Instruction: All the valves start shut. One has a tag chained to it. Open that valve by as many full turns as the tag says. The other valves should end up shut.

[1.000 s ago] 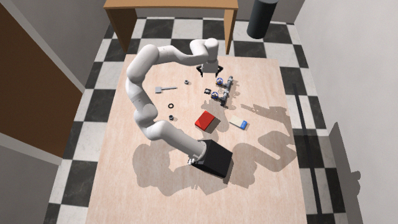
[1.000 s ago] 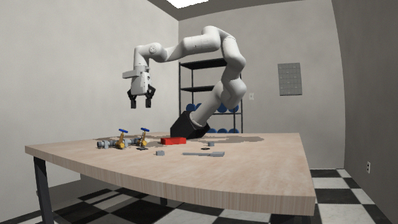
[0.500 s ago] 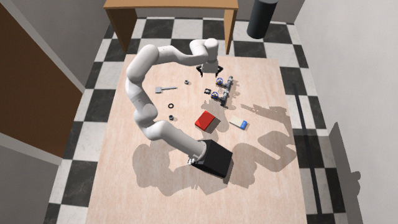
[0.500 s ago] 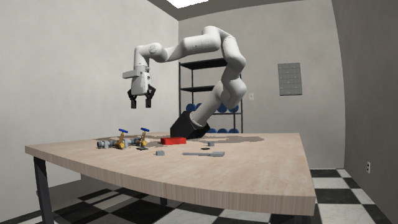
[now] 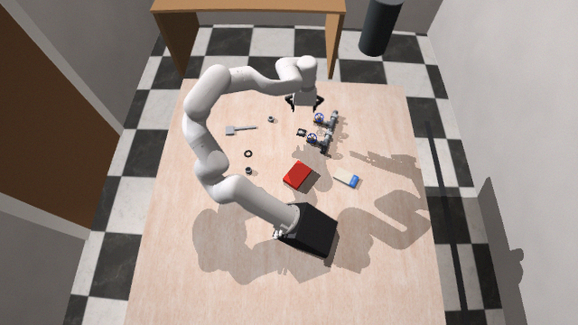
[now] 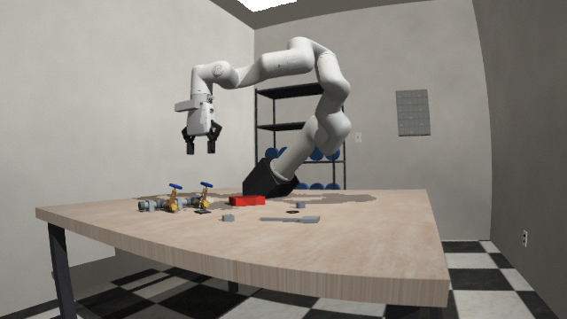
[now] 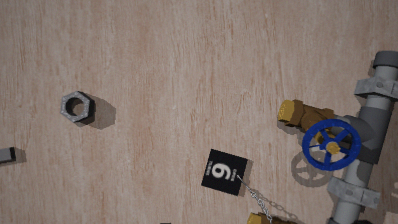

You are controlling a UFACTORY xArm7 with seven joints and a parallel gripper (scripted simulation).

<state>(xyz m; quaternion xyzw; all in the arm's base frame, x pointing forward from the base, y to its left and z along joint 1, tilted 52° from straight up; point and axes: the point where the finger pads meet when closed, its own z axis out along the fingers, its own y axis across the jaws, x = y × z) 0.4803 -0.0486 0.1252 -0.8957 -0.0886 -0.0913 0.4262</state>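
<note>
Now: hand 200 mm above the black tag and 10 mm to the left of it. Also, from my hand: red block 240 mm behind, 180 mm below, 40 mm to the right; white box 270 mm to the right, 190 mm below, 190 mm behind; grey flat tool 320 mm to the left, 190 mm below, 70 mm behind.
</note>
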